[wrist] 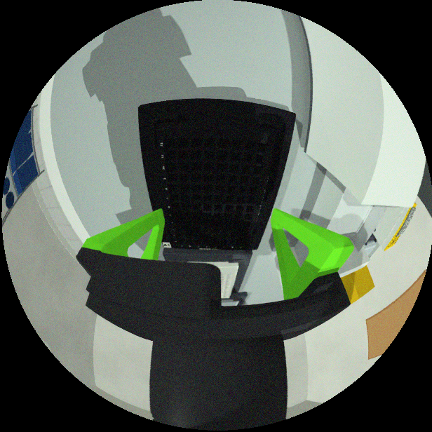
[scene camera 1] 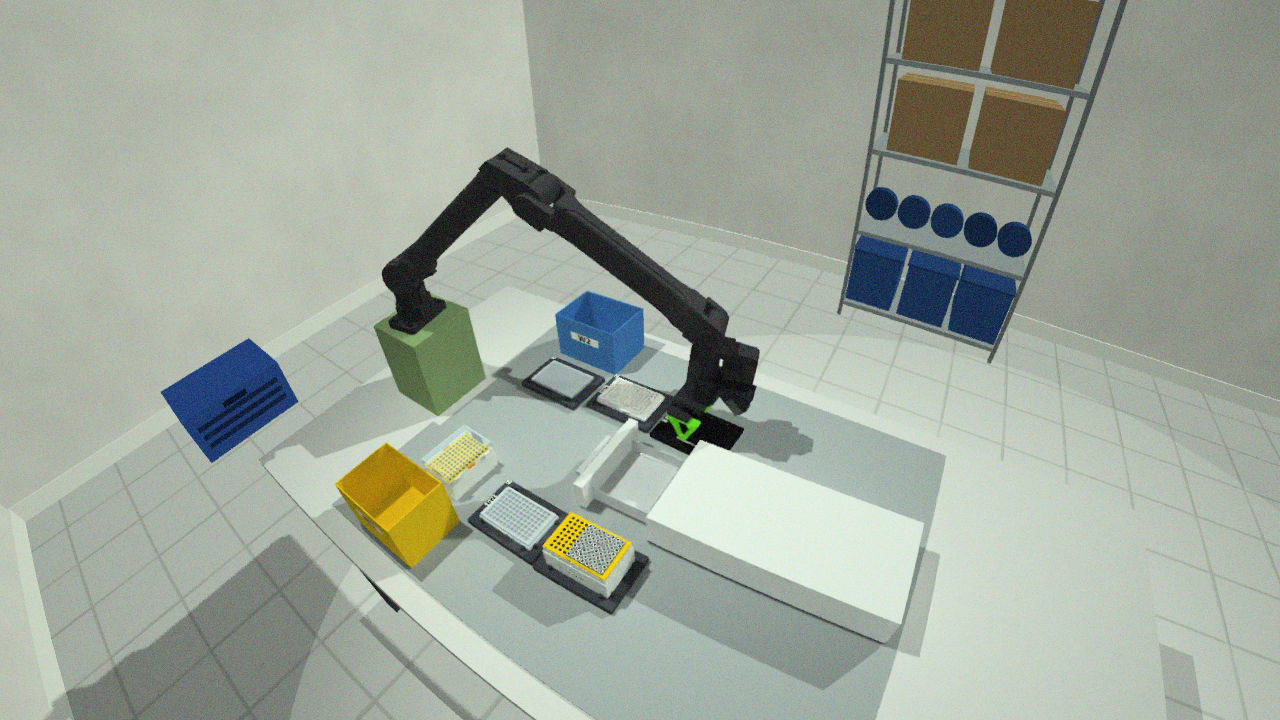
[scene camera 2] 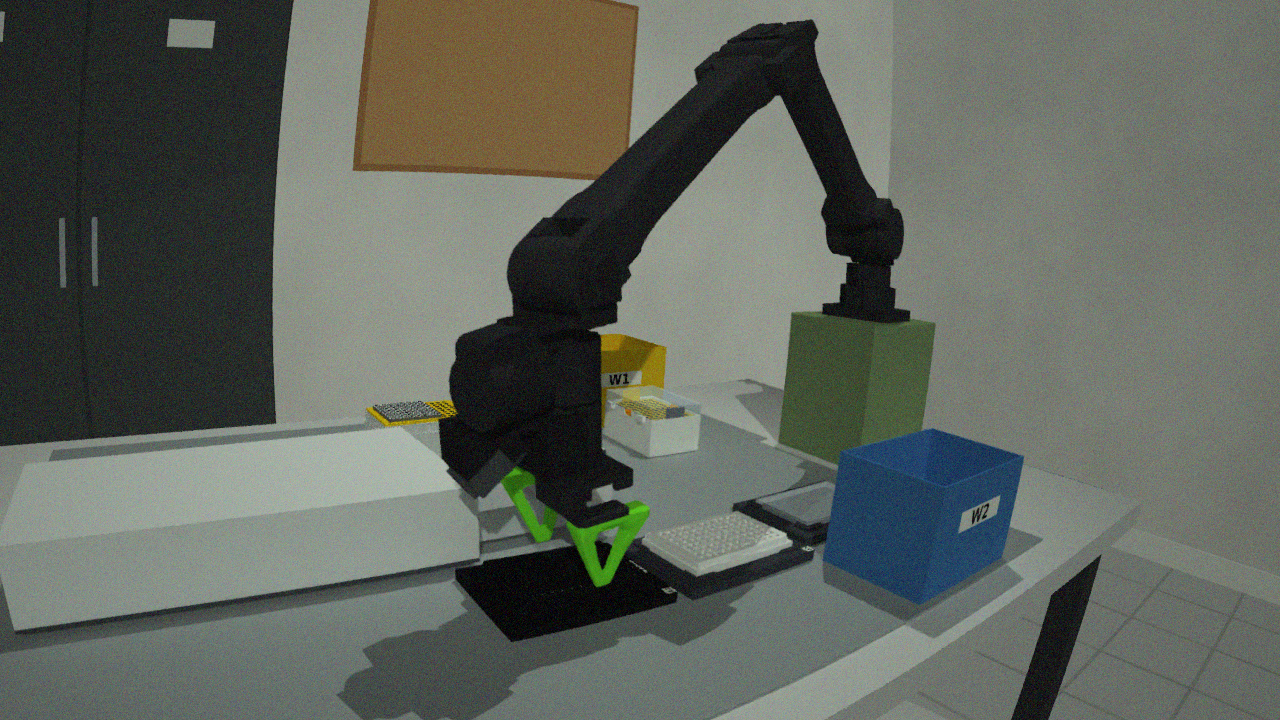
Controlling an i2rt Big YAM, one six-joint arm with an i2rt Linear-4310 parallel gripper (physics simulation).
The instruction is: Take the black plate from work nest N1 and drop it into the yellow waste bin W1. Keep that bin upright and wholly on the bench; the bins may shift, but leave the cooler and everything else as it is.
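Where they show: gripper, fingertip midpoint: (scene camera 1: 692, 424) (scene camera 2: 571, 562); arm's base, origin of the base link: (scene camera 1: 418, 316) (scene camera 2: 866, 317).
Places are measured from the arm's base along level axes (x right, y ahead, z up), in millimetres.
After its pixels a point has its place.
Note:
The black plate (scene camera 1: 718, 433) {x -96, y 693, z -181 mm} (scene camera 2: 537, 588) {x -111, y 686, z -181 mm} (wrist: 212, 175) lies flat and level on its dark nest (wrist: 146, 120); plate and nest are almost the same black, and no N1 mark is readable. My gripper (scene camera 1: 686, 429) {x -94, y 635, z -175 mm} (scene camera 2: 572, 562) {x -94, y 635, z -175 mm} (wrist: 217, 214) is open and empty, pointing down. Its green fingertips stand apart over the plate's end nearest the white plate's nest, one towards each long side; their exact height over it is hard to tell. The yellow bin W1 (scene camera 1: 418, 528) {x 382, y 305, z -134 mm} (scene camera 2: 646, 360) {x 285, y 180, z -104 mm} (wrist: 361, 285) stands upright on the bench, far from my gripper, partly hidden by the arm in scene camera 2.
A white plate (scene camera 1: 631, 396) {x -127, y 477, z -179 mm} (scene camera 2: 716, 540) {x -136, y 487, z -178 mm} sits beside the black one. Blue bin W2 (scene camera 1: 622, 342) {x -243, y 400, z -128 mm} (scene camera 2: 881, 537) {x -275, y 405, z -154 mm} stands farther along. A large white box (scene camera 1: 787, 528) {x 125, y 885, z -121 mm} (scene camera 2: 241, 528) {x 13, y 906, z -131 mm} with an open drawer is close by. A yellow-topped rack (scene camera 1: 586, 555) {x 295, y 600, z -128 mm} and clear-lidded tip box (scene camera 1: 459, 465) {x 229, y 279, z -135 mm} (scene camera 2: 657, 434) {x 147, y 287, z -172 mm} stand towards W1.

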